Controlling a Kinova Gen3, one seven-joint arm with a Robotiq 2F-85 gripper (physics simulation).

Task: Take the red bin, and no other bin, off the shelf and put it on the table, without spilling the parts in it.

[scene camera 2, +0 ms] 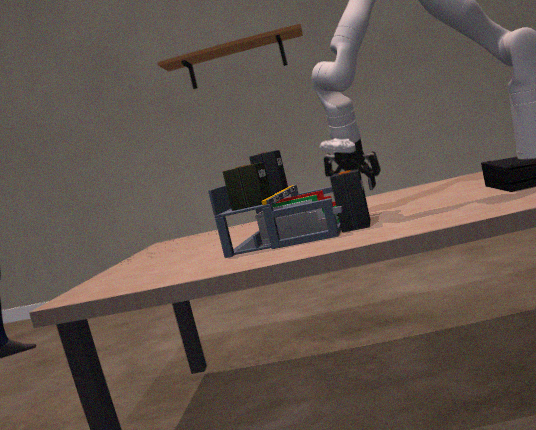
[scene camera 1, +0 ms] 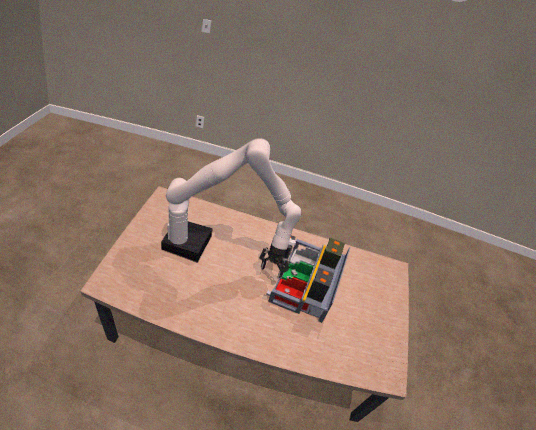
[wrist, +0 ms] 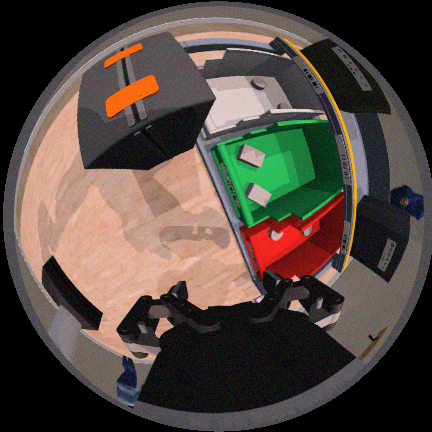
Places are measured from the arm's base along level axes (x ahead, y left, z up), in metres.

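Pixels of known places: gripper, between the fingertips: (scene camera 1: 270, 273) (wrist: 224, 284); arm's base, origin of its link: (scene camera 2: 535, 156) (scene camera 1: 178, 238) (wrist: 70, 315).
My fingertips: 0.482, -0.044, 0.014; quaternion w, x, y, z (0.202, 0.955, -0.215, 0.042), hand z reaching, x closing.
For each thing: its top centre in the pictures, then the offset to it from my fingertips, as dx, dy, dz. Level surfaces: height alone.
- red bin, centre of its top: (wrist: 319, 246) (scene camera 2: 308, 194) (scene camera 1: 296, 287) +0.132, -0.042, +0.009
- green bin, centre of its top: (wrist: 314, 164) (scene camera 2: 300, 199) (scene camera 1: 304, 271) +0.147, +0.069, +0.009
- table, height of its surface: dz -0.072
- tall dark box, centre of its top: (wrist: 123, 68) (scene camera 2: 344, 171) (scene camera 1: 286, 239) +0.025, +0.188, +0.060
- light grey bin, centre of its top: (wrist: 274, 74) (scene camera 2: 294, 205) (scene camera 1: 310, 255) +0.158, +0.180, +0.009
- dark green box, centre of its top: (scene camera 2: 243, 165) (scene camera 1: 335, 246) +0.256, +0.170, +0.127
- black box, centre of its top: (scene camera 2: 264, 152) (scene camera 1: 324, 276) +0.226, -0.059, +0.152
The red bin (scene camera 1: 295, 286) (scene camera 2: 320, 194) (wrist: 325, 245) sits in the end slot of the grey shelf (scene camera 1: 324, 314) (scene camera 2: 272, 232) (wrist: 223, 200), beside the green bin (scene camera 1: 302, 270) (wrist: 300, 165). Two round grey parts (wrist: 275, 234) (wrist: 307, 231) lie in it. My gripper (scene camera 1: 273, 270) (scene camera 2: 350, 179) (wrist: 224, 284) is open and empty, above the table (scene camera 1: 225, 310) (scene camera 2: 165, 265) along the shelf's front side. In the wrist view one finger overlaps the red bin's near corner; I cannot tell whether they touch. A dark box partly hides the gripper in scene camera 2.
That tall dark box (scene camera 2: 352, 205) (wrist: 185, 95) stands on the table before the shelf. A light grey bin (wrist: 240, 100) lies beyond the green one. A dark green box (scene camera 1: 331, 255) (scene camera 2: 242, 187) and a black box (scene camera 1: 318, 289) (scene camera 2: 270, 165) stand behind the yellow-edged rail.
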